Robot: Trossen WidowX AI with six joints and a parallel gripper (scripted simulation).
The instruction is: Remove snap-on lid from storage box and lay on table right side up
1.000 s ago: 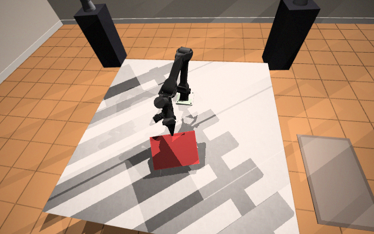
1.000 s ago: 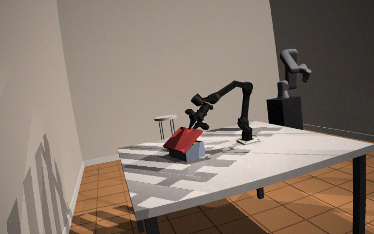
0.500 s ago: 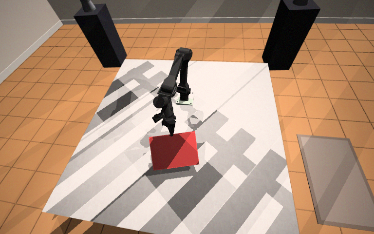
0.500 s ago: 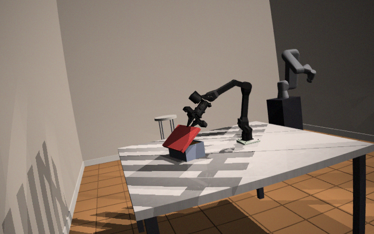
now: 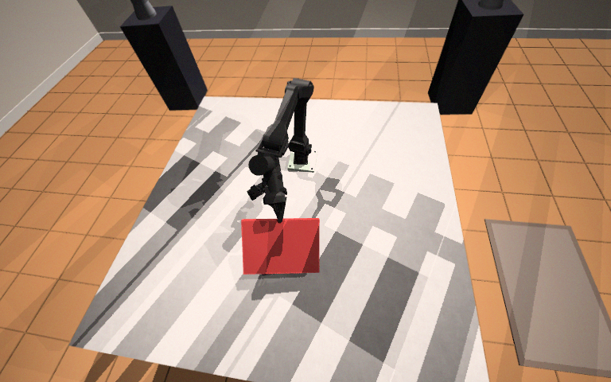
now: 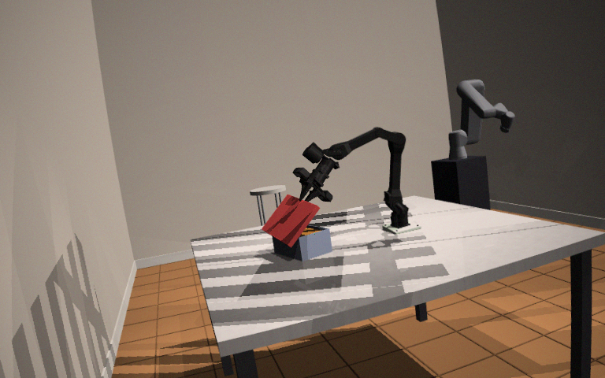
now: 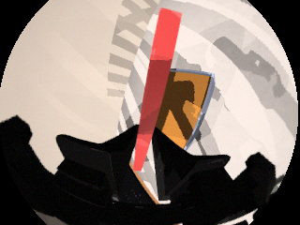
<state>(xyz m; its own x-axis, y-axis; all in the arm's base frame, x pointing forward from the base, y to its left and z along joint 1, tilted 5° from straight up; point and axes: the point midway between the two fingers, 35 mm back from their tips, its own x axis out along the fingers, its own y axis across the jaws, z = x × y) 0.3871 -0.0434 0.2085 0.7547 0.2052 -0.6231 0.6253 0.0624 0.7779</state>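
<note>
My gripper tip is 60 mm short of the red lid and 50 mm above it. Round my gripper tip: blue-grey storage box: 150 mm below, 30 mm ahead.
</note>
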